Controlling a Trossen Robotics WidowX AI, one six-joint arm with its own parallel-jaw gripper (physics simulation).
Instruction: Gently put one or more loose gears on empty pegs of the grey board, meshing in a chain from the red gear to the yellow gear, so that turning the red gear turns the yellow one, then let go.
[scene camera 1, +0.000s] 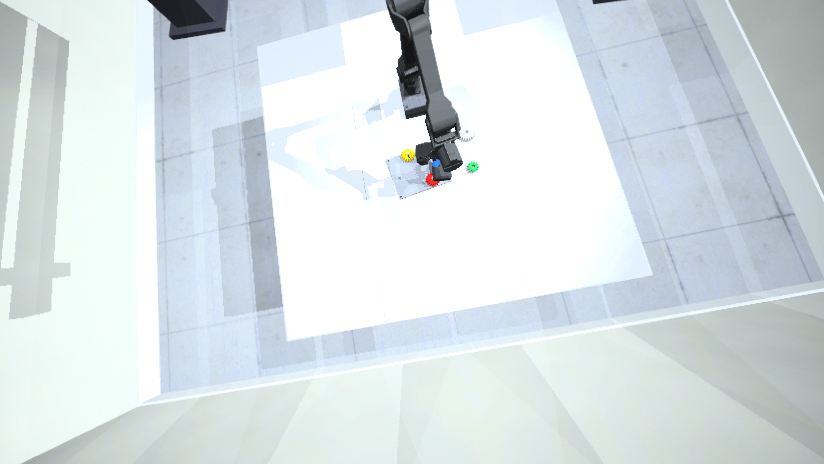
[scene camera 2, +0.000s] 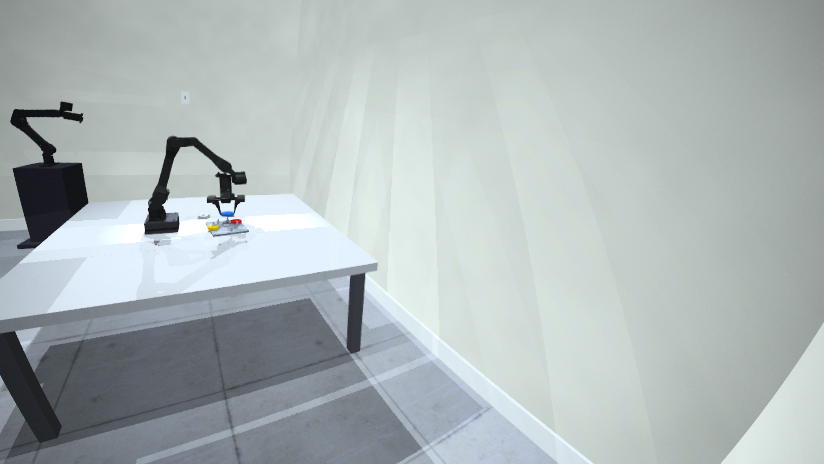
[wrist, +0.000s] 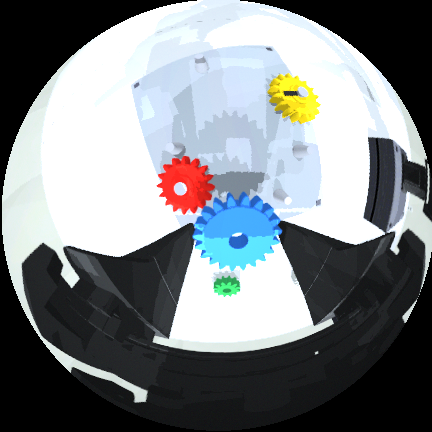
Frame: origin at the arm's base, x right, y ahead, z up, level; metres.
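Seen in the pictures: gripper, fingertip midpoint: (scene camera 1: 439, 164) (scene camera 2: 227, 214) (wrist: 236, 227); arm's base, link origin: (scene camera 1: 412, 87) (scene camera 2: 157, 219).
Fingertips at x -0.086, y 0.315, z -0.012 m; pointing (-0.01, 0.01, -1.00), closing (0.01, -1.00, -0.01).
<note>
Offsets run from my fingertips to a thing's top centre. "spot": to the spot under its first point. Level surfaces: height alone.
My gripper (scene camera 1: 437, 164) (scene camera 2: 228, 213) (wrist: 236, 227) is shut on a large blue gear {dx -0.006, dy +0.000, dz +0.010 m} (scene camera 1: 435, 163) (scene camera 2: 227, 213) (wrist: 237, 250) and holds it above the grey board {dx +0.082, dy -0.006, dz -0.014 m} (scene camera 1: 410, 185) (scene camera 2: 230, 231) (wrist: 225, 75). The red gear {spot: dx +0.034, dy +0.052, dz -0.020 m} (scene camera 1: 431, 180) (scene camera 2: 236, 221) (wrist: 185, 185) is on a peg of the board. The yellow gear {dx +0.118, dy -0.062, dz -0.019 m} (scene camera 1: 408, 155) (scene camera 2: 213, 227) (wrist: 294, 98) is on a peg at another side. In the wrist view, empty pegs show at the far edge {spot: dx +0.147, dy +0.025, dz -0.024 m} (wrist: 201, 64), beside the red gear and on the yellow gear's side. What lies directly under the blue gear is hidden.
A small green gear {dx -0.125, dy +0.007, dz -0.027 m} (scene camera 1: 472, 166) (wrist: 227, 286) and a white gear {dx -0.112, dy -0.134, dz -0.027 m} (scene camera 1: 466, 134) (scene camera 2: 203, 216) lie loose on the white table {dz -0.044 m} (scene camera 1: 461, 247) (scene camera 2: 288, 247). The arm's base (scene camera 2: 162, 223) stands near the board. Another arm (scene camera 2: 40, 113) stands on a dark pedestal beyond the table.
</note>
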